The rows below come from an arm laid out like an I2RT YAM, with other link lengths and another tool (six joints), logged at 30 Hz.
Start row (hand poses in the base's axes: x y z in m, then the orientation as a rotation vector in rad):
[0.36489 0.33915 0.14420 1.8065 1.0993 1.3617]
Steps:
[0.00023 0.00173 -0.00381 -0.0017 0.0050 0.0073]
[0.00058 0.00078 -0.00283 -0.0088 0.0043 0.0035]
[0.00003 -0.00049 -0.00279 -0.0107 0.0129 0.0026]
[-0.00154 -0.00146 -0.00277 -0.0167 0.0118 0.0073]
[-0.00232 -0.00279 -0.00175 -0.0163 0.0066 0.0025]
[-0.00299 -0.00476 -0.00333 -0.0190 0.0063 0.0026]
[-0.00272 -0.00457 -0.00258 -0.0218 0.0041 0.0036]
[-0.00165 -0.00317 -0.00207 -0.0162 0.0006 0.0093]
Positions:
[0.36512 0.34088 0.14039 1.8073 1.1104 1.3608]
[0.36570 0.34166 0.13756 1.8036 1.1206 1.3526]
[0.36573 0.34117 0.13477 1.8062 1.1352 1.3358]
[0.36419 0.33971 0.13200 1.8019 1.1569 1.3177]
[0.36187 0.33692 0.13025 1.7950 1.1705 1.3011]
[0.35888 0.33216 0.12692 1.7858 1.1851 1.2825]
[0.35616 0.32759 0.12434 1.7722 1.2006 1.2639]
[0.35451 0.32442 0.12227 1.7574 1.2174 1.2556]

